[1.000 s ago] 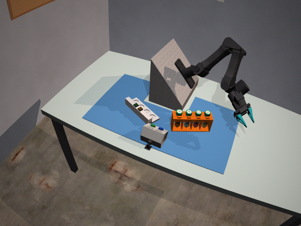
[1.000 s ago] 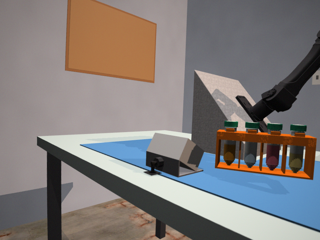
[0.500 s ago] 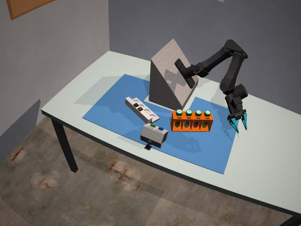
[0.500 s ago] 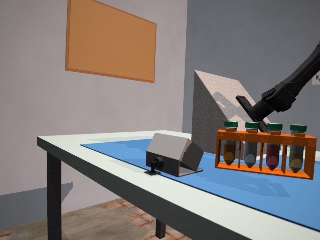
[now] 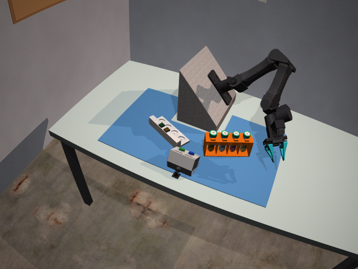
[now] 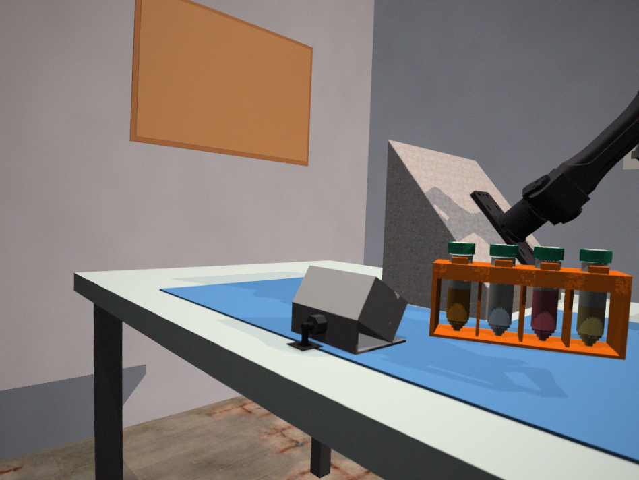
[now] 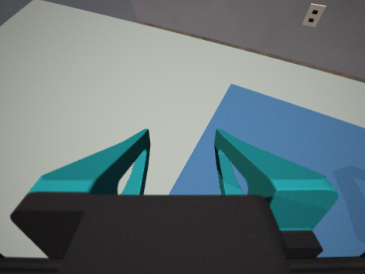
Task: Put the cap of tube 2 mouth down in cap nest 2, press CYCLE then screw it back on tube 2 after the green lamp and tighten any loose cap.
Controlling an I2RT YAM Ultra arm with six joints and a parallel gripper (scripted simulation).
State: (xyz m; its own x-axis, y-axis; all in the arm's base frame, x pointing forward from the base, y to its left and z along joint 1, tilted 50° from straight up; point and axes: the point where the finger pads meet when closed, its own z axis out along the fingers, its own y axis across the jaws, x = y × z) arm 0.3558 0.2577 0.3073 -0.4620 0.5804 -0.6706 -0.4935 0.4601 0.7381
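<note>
My hand is 31 cm to the left of the cap 4, 3 cm past it and 1 cm above it. Also, from my hand: cap 3 (27 cm to the right, 5 cm behind, 1 cm below); cap 2 (22 cm to the right, 7 cm behind, 1 cm below); cap 1 (17 cm to the right, 9 cm behind, 1 cm below).
</note>
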